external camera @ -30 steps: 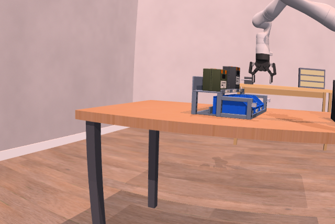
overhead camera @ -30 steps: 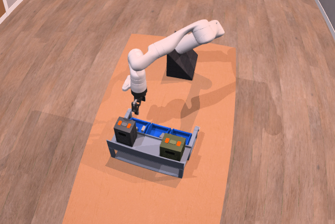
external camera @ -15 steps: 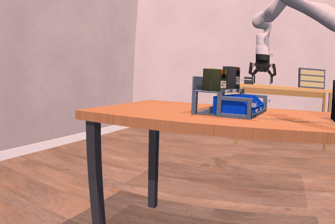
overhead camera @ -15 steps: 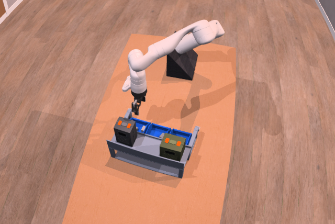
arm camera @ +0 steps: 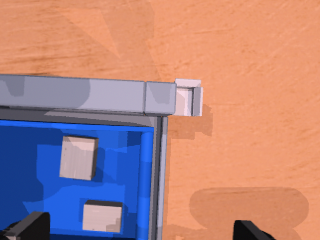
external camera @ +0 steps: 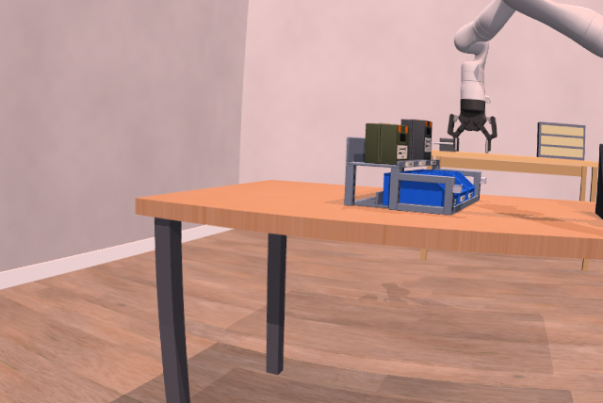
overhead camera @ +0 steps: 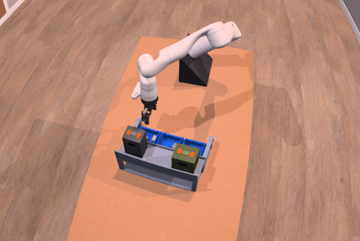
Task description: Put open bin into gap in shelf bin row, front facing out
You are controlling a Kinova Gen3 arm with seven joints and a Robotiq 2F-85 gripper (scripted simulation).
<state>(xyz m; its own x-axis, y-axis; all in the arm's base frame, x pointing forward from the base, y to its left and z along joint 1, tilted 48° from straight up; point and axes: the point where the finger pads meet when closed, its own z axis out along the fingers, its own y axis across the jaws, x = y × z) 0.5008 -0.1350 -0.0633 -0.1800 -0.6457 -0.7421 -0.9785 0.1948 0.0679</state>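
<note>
Now: the grey block 50 mm ahead of my hand, 30 mm to the right of it and 120 mm below it. Also, from my hand: grey shelf: 130 mm ahead, 90 mm to the left, 80 mm below; then dark grey box: 170 mm ahead, 40 mm to the right, 20 mm above; then olive box: 210 mm ahead, 190 mm to the left.
</note>
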